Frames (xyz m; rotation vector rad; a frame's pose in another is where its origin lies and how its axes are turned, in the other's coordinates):
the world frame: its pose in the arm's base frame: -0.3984 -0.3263 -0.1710 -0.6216 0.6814 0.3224
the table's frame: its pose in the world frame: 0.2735 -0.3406 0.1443 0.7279 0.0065 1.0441
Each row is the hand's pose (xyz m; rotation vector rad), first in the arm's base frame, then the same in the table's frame.
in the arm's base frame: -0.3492 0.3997 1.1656 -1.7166 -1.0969 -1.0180
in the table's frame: 0.0536 1.5641 0.3521 1.6560 0.8323 1.9469
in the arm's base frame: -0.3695 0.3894 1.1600 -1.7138 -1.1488 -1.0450
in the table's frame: 0.0439 1.5638 0.3307 1.6262 0.8491 1.9024
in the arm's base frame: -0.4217 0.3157 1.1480 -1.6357 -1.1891 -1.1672
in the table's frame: -0.0224 1.5407 0.2727 1.4895 0.9196 1.9051
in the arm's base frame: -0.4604 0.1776 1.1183 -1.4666 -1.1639 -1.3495
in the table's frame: -0.1328 1.4656 0.2125 1.2651 1.0366 1.9863
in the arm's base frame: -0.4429 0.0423 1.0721 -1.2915 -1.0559 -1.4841
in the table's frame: -0.2227 1.3546 0.1939 1.0582 1.1330 2.1248
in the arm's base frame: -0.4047 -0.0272 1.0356 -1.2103 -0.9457 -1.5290
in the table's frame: -0.2576 1.2752 0.2039 0.9596 1.1588 2.2419
